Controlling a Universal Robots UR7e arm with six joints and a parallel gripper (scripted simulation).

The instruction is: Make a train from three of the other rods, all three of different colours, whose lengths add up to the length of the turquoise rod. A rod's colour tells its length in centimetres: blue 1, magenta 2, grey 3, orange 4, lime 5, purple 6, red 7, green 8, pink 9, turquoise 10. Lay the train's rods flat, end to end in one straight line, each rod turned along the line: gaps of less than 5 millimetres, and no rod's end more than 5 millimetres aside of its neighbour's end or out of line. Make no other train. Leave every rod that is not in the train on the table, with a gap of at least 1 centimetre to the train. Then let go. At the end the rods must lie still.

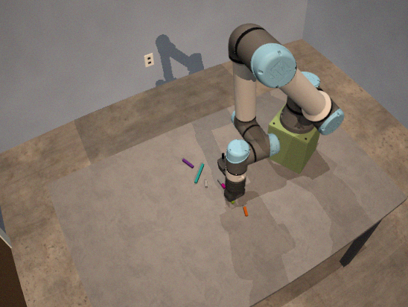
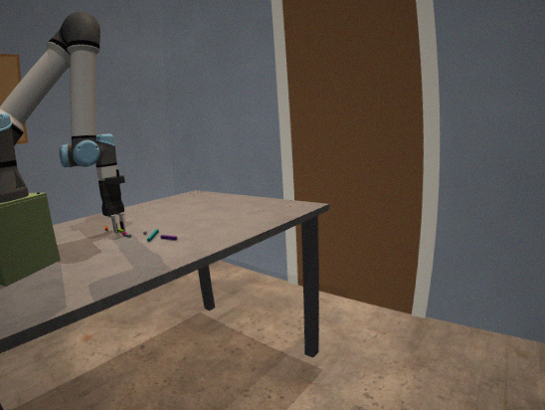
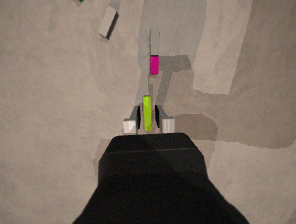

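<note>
Right now the lime rod is 10 mm below my hand. The rest, counted from my hand: turquoise rod 180 mm to the right, 30 mm ahead, 10 mm below; magenta rod 60 mm to the right, 20 mm behind, 10 mm below; orange rod 90 mm to the left, 10 mm below, 10 mm behind.
</note>
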